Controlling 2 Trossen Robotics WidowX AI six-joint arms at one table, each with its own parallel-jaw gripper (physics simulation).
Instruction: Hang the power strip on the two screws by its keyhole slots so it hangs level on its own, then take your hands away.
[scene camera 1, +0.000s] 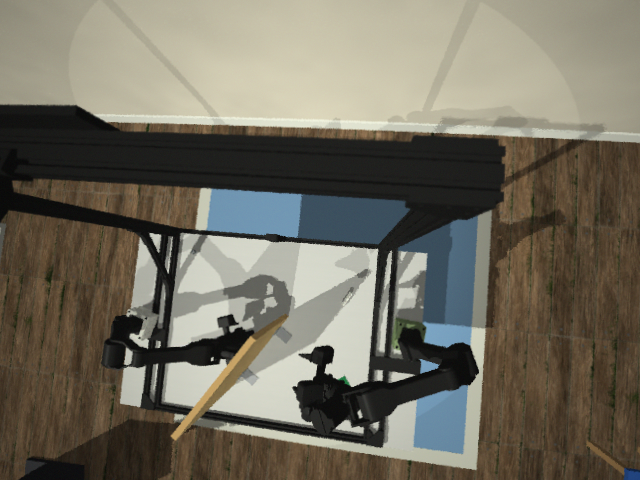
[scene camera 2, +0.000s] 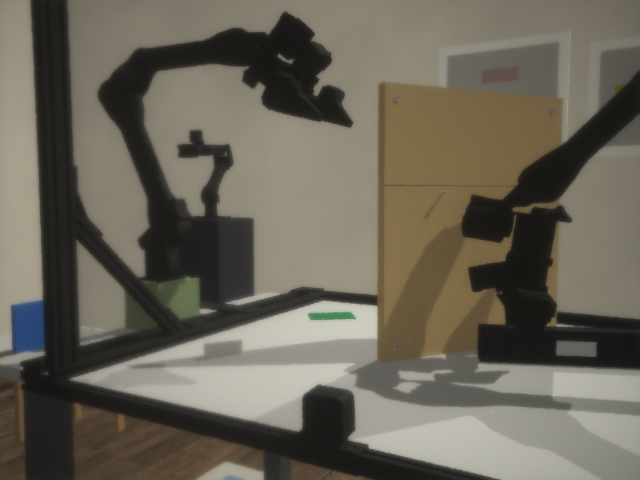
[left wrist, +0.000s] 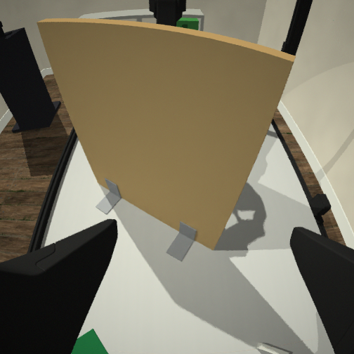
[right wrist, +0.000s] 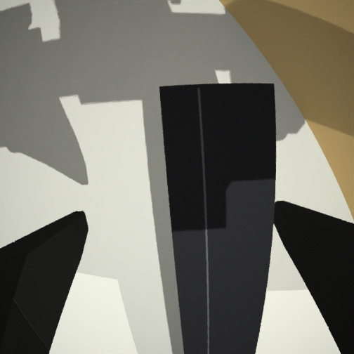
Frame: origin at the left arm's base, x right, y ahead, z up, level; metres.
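Where they show: left gripper, fingertip midpoint: (scene camera 1: 296, 370) (scene camera 2: 337, 122); right gripper, fingertip midpoint: (scene camera 2: 513, 349); left arm's base, link origin: (scene camera 1: 410, 338) (scene camera 2: 162, 278); right arm's base, link origin: (scene camera 1: 134, 324).
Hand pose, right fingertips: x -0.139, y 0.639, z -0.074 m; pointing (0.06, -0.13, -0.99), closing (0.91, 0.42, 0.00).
Observation:
Things, the pixels of their top centre, and the offset from my right fingertips.
- black power strip, top centre: (scene camera 2: 573, 329) dz +0.032, dx -0.050, dy +0.073 m
- upright wooden board, top centre: (scene camera 2: 477, 91) (scene camera 1: 212, 388) dz +0.400, dx -0.046, dy -0.081 m
- mounting screw, top centre: (scene camera 2: 445, 190) dz +0.242, dx +0.026, dy -0.102 m
- flat green piece, top centre: (scene camera 2: 331, 315) dz -0.018, dx -0.127, dy -0.422 m
- small pale block, top centre: (scene camera 2: 223, 341) dz +0.002, dx +0.224, dy -0.392 m
The black power strip (scene camera 2: 615, 347) (right wrist: 215, 280) lies on the table in front of the board, a pale label on its near side. My right gripper (right wrist: 181, 216) is open above it; the strip stands between the fingers, close to the picture-right finger. In scene camera 2 its fingertips are hard to make out at the strip. The upright wooden board (scene camera 1: 230, 373) (scene camera 2: 418, 144) (left wrist: 170, 110) carries a mounting screw (scene camera 2: 445, 192) just below a thin horizontal line; the other mounting screw does not show, and the right arm covers part of the board. My left gripper (scene camera 2: 336, 121) (left wrist: 206, 233) is open and empty, high behind the board.
Two grey brackets (left wrist: 111, 197) (left wrist: 183, 242) stand at the board's foot on its back side. A flat green piece (scene camera 2: 331, 315) (left wrist: 91, 343) and a small pale block (scene camera 2: 222, 348) lie on the table. A black frame post (scene camera 2: 54, 180) rises at the picture's left.

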